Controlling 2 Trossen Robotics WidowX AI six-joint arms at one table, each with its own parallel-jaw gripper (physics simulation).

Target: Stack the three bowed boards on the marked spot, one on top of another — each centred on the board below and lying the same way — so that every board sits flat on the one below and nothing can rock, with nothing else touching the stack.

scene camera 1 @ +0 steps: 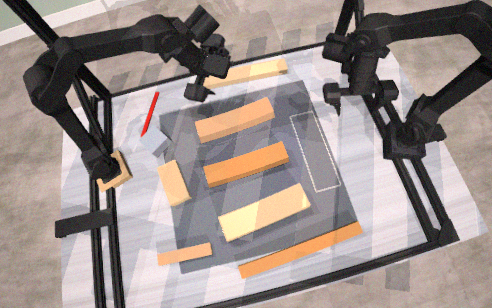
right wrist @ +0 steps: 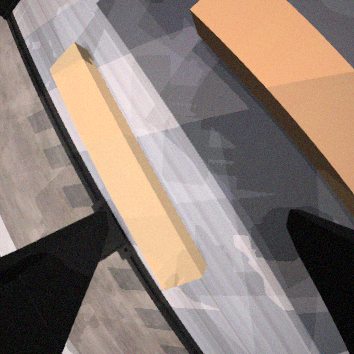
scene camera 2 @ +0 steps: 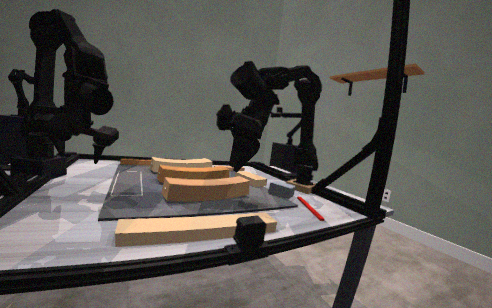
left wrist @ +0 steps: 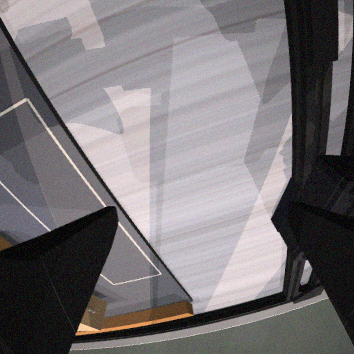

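Where they show: left gripper, fingertip midpoint: [scene camera 1: 354, 114] [scene camera 2: 79, 159] [left wrist: 202, 212]; right gripper, fingertip midpoint: [scene camera 1: 219, 79] [right wrist: 198, 219] [scene camera 2: 233, 169]; left arm's base, link origin: [scene camera 1: 407, 137] [scene camera 2: 39, 157]; right arm's base, link origin: [scene camera 1: 109, 170] [scene camera 2: 302, 182].
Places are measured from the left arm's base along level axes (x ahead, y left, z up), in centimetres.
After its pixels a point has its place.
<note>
Three bowed boards lie apart and roughly parallel on the dark mat [scene camera 1: 201, 222] @[x 55.6, y 30.6, z -5.1 cm] [scene camera 2: 150, 210] @[x 39.2, y -13.7, z -5.1 cm]: a light orange board [scene camera 1: 235, 120] @[x 50.5, y 0.0, z -0.9 cm] [scene camera 2: 206, 190] @[x 50.6, y -4.1, z -2.2 cm] [right wrist: 300, 75] @[x 49.1, y -2.3, z -0.8 cm], a deeper orange board [scene camera 1: 246, 166] @[x 45.1, y 14.0, z -0.8 cm] [scene camera 2: 194, 173] @[x 45.4, y 10.2, z -1.5 cm] and a pale yellow board [scene camera 1: 265, 212] @[x 38.3, y 25.9, z -0.9 cm] [scene camera 2: 181, 164] @[x 38.8, y 22.2, z -1.5 cm]. In scene camera 2 their top edges dip in the middle. The marked spot [scene camera 1: 303, 154] @[x 29.2, y 6.8, z -5.0 cm] [scene camera 2: 142, 183] @[x 30.6, y 4.4, z -5.1 cm] [left wrist: 75, 161] @[x 24.9, y -3.2, z -5.1 cm], a thin white outline, is bare. My left gripper [scene camera 1: 361, 104] [scene camera 2: 79, 157] @[x 16.1, y -4.5, z 1.9 cm] [left wrist: 202, 212] @[x 16.1, y -4.5, z 1.9 cm] is open and empty beside the mat. My right gripper [scene camera 1: 210, 91] [scene camera 2: 239, 162] @[x 56.4, y -9.8, z 5.3 cm] [right wrist: 198, 219] @[x 56.4, y -9.8, z 5.3 cm] is open and empty, above the mat's edge near the light orange board.
A pale plank [scene camera 1: 250, 73] @[x 48.9, y -19.7, z -3.3 cm] [scene camera 2: 195, 230] @[x 50.2, y -23.2, z -3.6 cm] [right wrist: 125, 170] @[x 53.0, y -18.8, z -3.3 cm] lies along the frame rail. An orange strip [scene camera 1: 300, 250] @[x 28.1, y 34.1, z -3.3 cm], a short orange strip [scene camera 1: 185, 254] @[x 57.9, y 39.6, z -3.6 cm], a pale block [scene camera 1: 173, 183] @[x 65.3, y 21.3, z -2.4 cm], a grey block [scene camera 1: 156, 141] @[x 73.6, y 9.4, z -1.6 cm] [scene camera 2: 281, 189] @[x 73.7, y 5.4, z -2.7 cm] and a red stick [scene camera 1: 150, 114] @[x 80.5, y -1.5, z -5.2 cm] [scene camera 2: 310, 208] @[x 80.4, y -3.4, z -5.2 cm] lie around the mat.
</note>
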